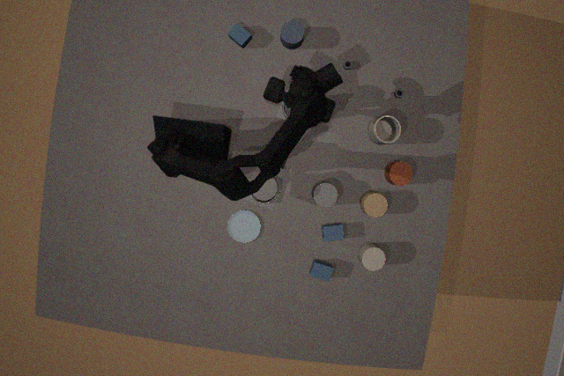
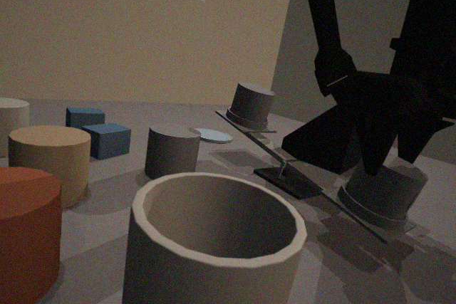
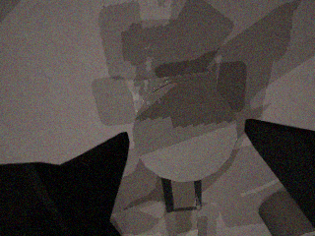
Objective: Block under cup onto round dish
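My gripper tip is 4 cm above the teal block. Also, from my gripper tip: orange cup (32 cm ahead, 13 cm to the right, 4 cm below); blue-grey cylinder (21 cm to the left, 4 cm below, 4 cm behind); small balance (14 cm to the right, 4 cm below, 2 cm behind).
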